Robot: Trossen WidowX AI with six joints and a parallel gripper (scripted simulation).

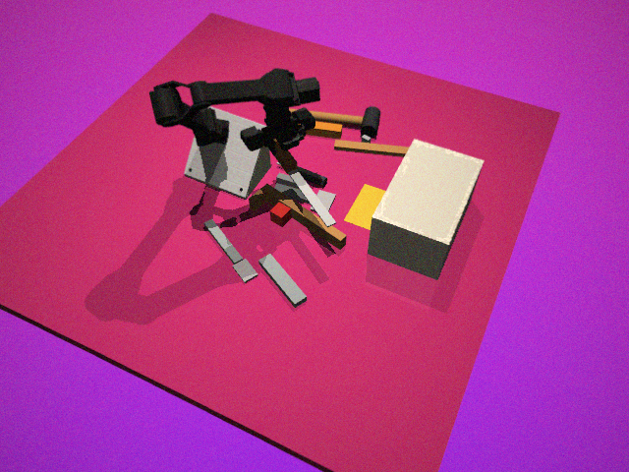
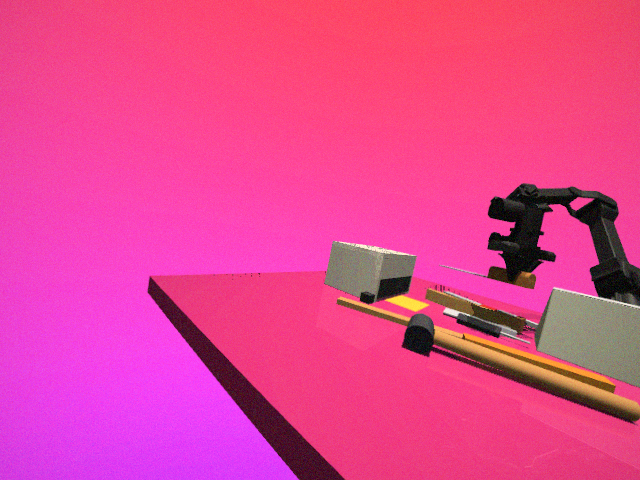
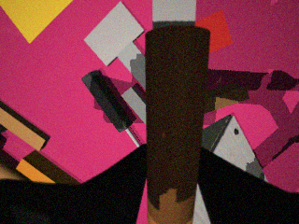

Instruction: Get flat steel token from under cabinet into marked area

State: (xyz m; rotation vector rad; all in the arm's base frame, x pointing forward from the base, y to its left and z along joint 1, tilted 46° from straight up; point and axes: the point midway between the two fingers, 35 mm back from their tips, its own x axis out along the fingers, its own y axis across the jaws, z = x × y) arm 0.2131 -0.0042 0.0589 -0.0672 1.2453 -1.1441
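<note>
Now: gripper tip 130 mm above the dark screwdriver, 70 mm to the right of it and 20 mm short of it. From my gripper tip the other things lie so: red cube (120 mm below, 100 mm to the right, 40 mm ahead); then orange bar (250 mm to the left, 130 mm below, 20 mm behind); then grey token (440 mm ahead, 140 mm below, 80 mm to the left).
</note>
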